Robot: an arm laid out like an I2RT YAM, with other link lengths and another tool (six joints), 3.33 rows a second.
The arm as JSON. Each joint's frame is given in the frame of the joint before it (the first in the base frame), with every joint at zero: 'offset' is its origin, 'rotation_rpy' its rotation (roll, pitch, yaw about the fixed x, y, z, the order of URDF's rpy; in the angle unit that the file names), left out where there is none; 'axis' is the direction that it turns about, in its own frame. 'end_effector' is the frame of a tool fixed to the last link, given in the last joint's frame.
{
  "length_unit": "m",
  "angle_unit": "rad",
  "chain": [
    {
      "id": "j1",
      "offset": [
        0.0,
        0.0,
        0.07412
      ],
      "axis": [
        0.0,
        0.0,
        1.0
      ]
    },
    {
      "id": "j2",
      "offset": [
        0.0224,
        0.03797,
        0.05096
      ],
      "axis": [
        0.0,
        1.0,
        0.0
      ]
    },
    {
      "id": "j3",
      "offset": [
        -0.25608,
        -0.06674,
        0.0
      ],
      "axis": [
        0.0,
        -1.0,
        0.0
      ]
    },
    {
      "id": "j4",
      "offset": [
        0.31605,
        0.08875,
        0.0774
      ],
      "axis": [
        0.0,
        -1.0,
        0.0
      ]
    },
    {
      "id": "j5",
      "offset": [
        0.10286,
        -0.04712,
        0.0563
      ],
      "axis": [
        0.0,
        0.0,
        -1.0
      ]
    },
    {
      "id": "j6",
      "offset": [
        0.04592,
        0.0,
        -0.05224
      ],
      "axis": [
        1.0,
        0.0,
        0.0
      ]
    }
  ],
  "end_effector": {
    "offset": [
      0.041,
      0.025,
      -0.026
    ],
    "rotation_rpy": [
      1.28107,
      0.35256,
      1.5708
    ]
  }
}
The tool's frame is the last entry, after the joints.
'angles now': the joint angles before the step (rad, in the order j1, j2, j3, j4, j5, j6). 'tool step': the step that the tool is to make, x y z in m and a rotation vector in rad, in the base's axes. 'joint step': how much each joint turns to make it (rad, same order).
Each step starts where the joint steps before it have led.
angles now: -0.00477, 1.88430, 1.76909, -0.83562, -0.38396, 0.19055
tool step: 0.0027, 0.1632, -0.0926, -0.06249, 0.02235, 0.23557
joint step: 0.31282, 0.20387, 0.00011, 0.18278, 0.09195, 0.03167
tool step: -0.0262, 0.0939, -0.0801, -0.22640, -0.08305, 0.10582
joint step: 0.20644, 0.14639, -0.00002, 0.12353, 0.25562, -0.05106
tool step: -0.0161, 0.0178, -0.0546, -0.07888, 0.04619, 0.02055
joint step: 0.04793, 0.09727, 0.00004, 0.01712, 0.05181, 0.00102
